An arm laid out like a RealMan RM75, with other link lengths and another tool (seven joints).
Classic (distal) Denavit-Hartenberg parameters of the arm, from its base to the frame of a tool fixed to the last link. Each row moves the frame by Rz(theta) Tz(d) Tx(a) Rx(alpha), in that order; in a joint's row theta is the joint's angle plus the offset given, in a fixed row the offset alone. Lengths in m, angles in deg.
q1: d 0.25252; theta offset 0; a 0; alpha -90
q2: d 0; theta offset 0; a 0; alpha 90
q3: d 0.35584; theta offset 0; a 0; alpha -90
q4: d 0; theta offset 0; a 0; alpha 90
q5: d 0.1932; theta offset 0; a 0; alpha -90
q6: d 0; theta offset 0; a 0; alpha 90
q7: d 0.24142; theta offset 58.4; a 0.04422; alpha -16
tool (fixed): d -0.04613; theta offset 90; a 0; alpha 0
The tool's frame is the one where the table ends.
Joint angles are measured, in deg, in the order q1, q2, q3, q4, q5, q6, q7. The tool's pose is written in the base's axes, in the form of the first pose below.
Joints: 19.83 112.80 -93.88 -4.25 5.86 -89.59 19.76
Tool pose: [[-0.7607 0.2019 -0.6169 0.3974], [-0.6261 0.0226 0.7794 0.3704], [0.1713 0.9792 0.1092 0.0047], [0 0 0 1]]
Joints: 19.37 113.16 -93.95 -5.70 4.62 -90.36 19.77
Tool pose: [[-0.7367 0.2044 -0.6446 0.3887], [-0.6522 0.0373 0.7571 0.3676], [0.1788 0.9782 0.1059 0.0003], [0 0 0 1]]
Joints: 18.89 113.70 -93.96 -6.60 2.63 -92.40 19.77
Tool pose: [[-0.7009 0.2048 -0.6833 0.3773], [-0.6877 0.0606 0.7235 0.3608], [0.1895 0.9769 0.0984 -0.0066], [0 0 0 1]]
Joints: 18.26 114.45 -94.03 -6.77 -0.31 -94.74 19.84
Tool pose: [[-0.6652 0.2012 -0.7190 0.3674], [-0.7159 0.1016 0.6908 0.3492], [0.2121 0.9743 0.0764 -0.0186], [0 0 0 1]]
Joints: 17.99 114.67 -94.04 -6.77 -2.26 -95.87 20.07
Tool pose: [[-0.6458 0.1960 -0.7380 0.3628], [-0.7287 0.1306 0.6723 0.3428], [0.2282 0.9719 0.0585 -0.0248], [0 0 0 1]]
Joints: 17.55 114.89 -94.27 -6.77 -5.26 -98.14 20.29
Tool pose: [[-0.6084 0.1838 -0.7721 0.3550], [-0.7526 0.1753 0.6347 0.3316], [0.2520 0.9672 0.0317 -0.0332], [0 0 0 1]]
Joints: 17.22 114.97 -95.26 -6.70 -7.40 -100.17 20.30
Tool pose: [[-0.5735 0.1677 -0.8018 0.3484], [-0.7718 0.2175 0.5975 0.3210], [0.2747 0.9615 0.0047 -0.0405], [0 0 0 1]]
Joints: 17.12 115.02 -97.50 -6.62 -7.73 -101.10 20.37
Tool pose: [[-0.5516 0.1553 -0.8195 0.3441], [-0.7788 0.2561 0.5727 0.3138], [0.2988 0.9541 -0.0203 -0.0476], [0 0 0 1]]
